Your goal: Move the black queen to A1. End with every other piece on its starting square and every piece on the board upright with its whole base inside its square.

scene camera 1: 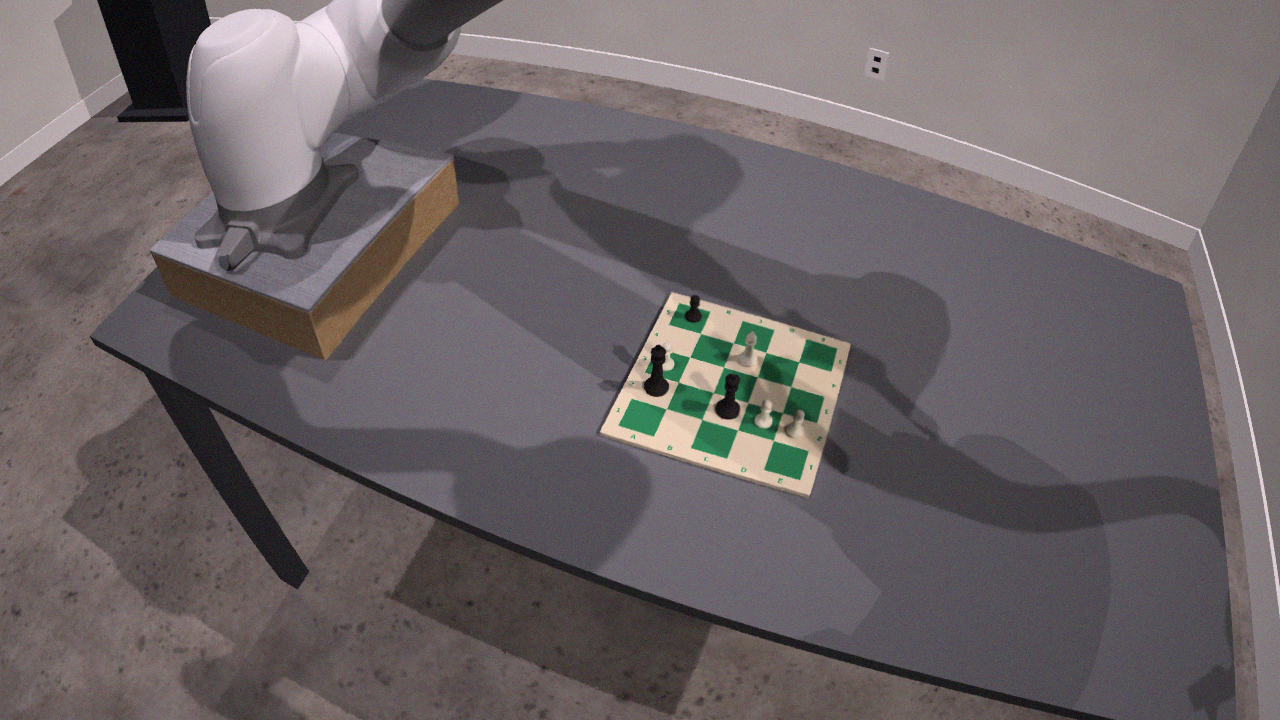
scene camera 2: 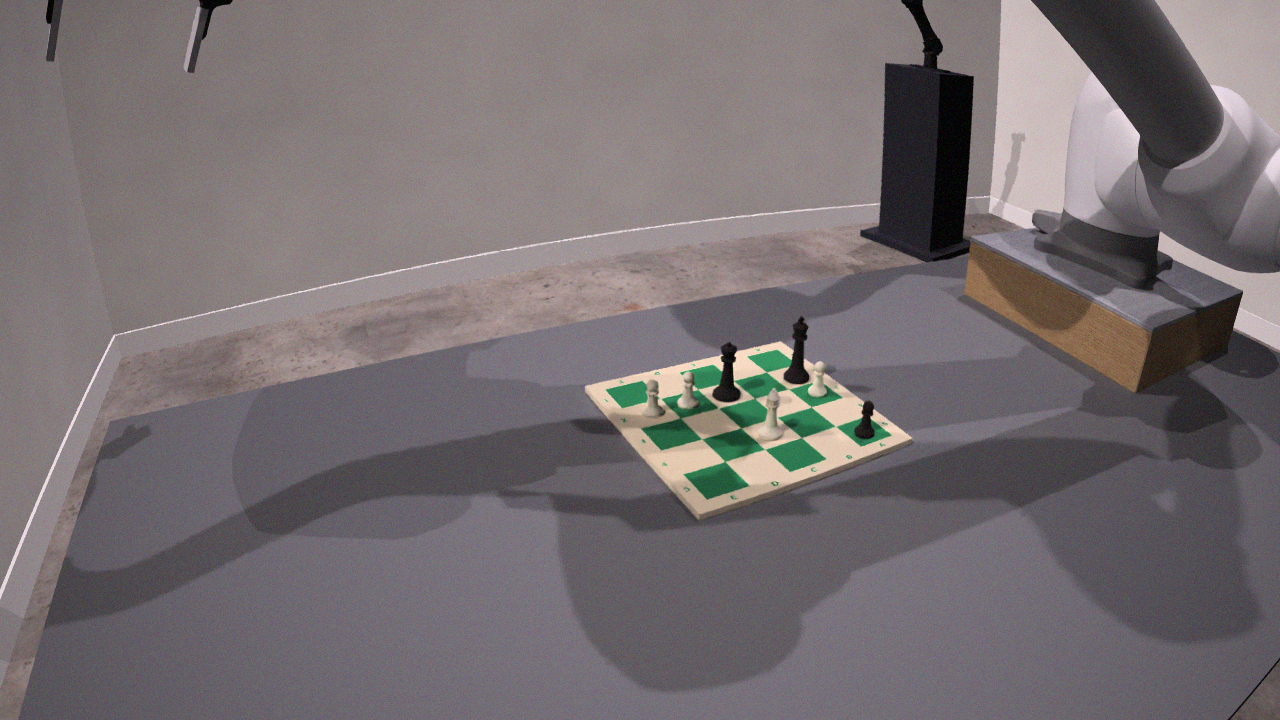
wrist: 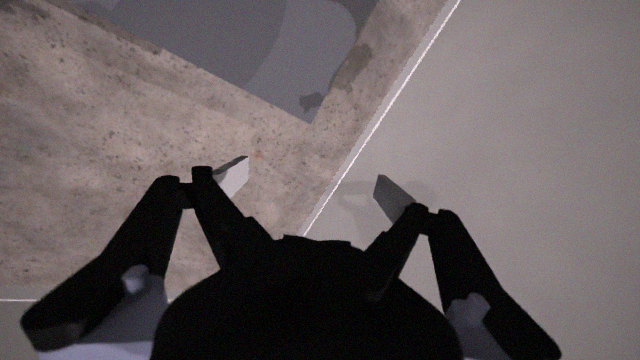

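Where they show: gripper, fingertip midpoint: [scene camera 2: 121, 64] [wrist: 313, 177]; arm's base, link origin: [scene camera 1: 277, 209] [scene camera 2: 1105, 257].
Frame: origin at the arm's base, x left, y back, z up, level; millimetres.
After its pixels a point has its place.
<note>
The black queen [scene camera 1: 729, 398] {x -151, y -604, z -54 mm} [scene camera 2: 727, 374] {x -142, y -608, z -54 mm} stands upright on C2 of the green and cream board [scene camera 1: 680, 451] {x -207, y -565, z -78 mm} [scene camera 2: 716, 508] {x -20, y -721, z -78 mm}. The taller black king [scene camera 1: 657, 372] {x -135, y -528, z -49 mm} [scene camera 2: 798, 353] {x -127, y -531, z -49 mm} stands on A2, beside the bare green square A1 [scene camera 1: 641, 417] {x -172, y -520, z -78 mm} [scene camera 2: 769, 360] {x -174, y -523, z -78 mm}. White pawns stand on A3 [scene camera 1: 667, 359] {x -101, y -534, z -65 mm} [scene camera 2: 818, 381] {x -95, y -535, z -64 mm}, D2 [scene camera 1: 763, 414] {x -157, y -641, z -63 mm} [scene camera 2: 687, 392] {x -152, y -645, z -64 mm} and E2 [scene camera 1: 795, 424] {x -164, y -675, z -63 mm} [scene camera 2: 653, 399] {x -157, y -678, z -62 mm}. A white bishop [scene camera 1: 749, 351] {x -77, y -618, z -60 mm} [scene camera 2: 771, 416] {x -70, y -621, z -59 mm} stands on C4, a black pawn [scene camera 1: 693, 309] {x -23, y -550, z -63 mm} [scene camera 2: 865, 420] {x -17, y -554, z -63 mm} on A5. My gripper [scene camera 2: 120, 65] {x -465, y -1086, z 290 mm} [wrist: 313, 177] {x -465, y -1086, z 290 mm} is wide open and empty, high up and far from the board.
The arm's base stands on a wooden block [scene camera 1: 384, 259] {x -25, y -172, z -47 mm} [scene camera 2: 1056, 308] {x 1, y -178, z -38 mm} on the grey table [scene camera 1: 537, 358] {x -111, y -394, z -85 mm} [scene camera 2: 447, 591] {x -53, y -928, z -85 mm}. A black pedestal [scene camera 1: 152, 62] [scene camera 2: 926, 161] stands on the floor beyond the table. The wrist view shows a table corner, floor and wall [wrist: 525, 125].
</note>
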